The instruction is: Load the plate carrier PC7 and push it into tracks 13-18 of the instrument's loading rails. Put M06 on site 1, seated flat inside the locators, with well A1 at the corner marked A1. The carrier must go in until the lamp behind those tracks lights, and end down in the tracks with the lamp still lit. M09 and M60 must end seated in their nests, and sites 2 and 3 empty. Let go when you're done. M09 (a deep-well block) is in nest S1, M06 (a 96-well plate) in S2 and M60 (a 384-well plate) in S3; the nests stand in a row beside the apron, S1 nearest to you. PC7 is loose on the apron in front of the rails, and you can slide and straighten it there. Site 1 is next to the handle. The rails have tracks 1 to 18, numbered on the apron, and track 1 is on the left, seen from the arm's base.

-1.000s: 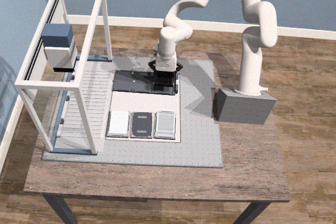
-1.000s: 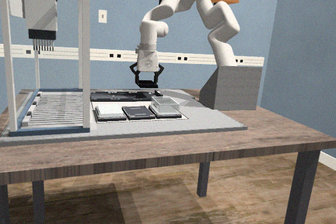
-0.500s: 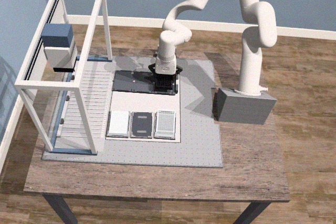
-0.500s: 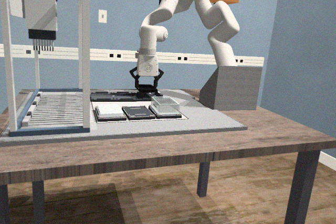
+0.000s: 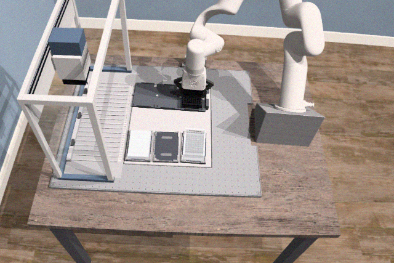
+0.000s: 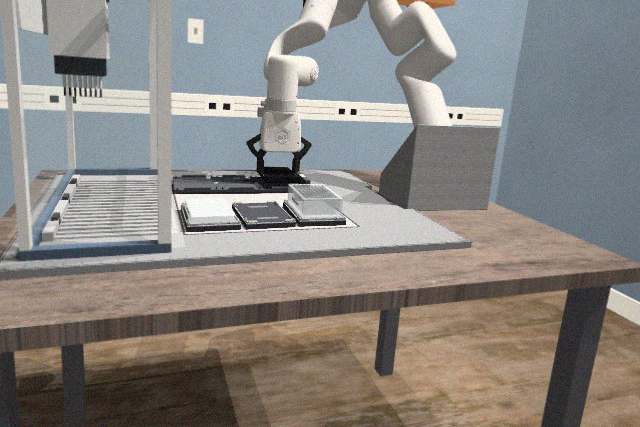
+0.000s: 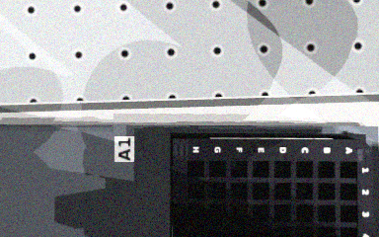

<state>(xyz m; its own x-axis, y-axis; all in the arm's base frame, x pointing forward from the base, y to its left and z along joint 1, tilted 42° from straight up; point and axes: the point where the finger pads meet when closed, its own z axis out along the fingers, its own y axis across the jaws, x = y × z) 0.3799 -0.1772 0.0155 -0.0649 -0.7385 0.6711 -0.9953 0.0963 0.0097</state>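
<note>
Right now the black 96-well plate M06 is 10 mm below my hand. The rest, counted from my hand: clear deep-well block M09 (250 mm to the left, 10 mm below); then dark nest S2 (250 mm to the left, 110 mm ahead, 40 mm below); then dark plate carrier PC7 (100 mm ahead, 30 mm below, 10 mm to the right).
</note>
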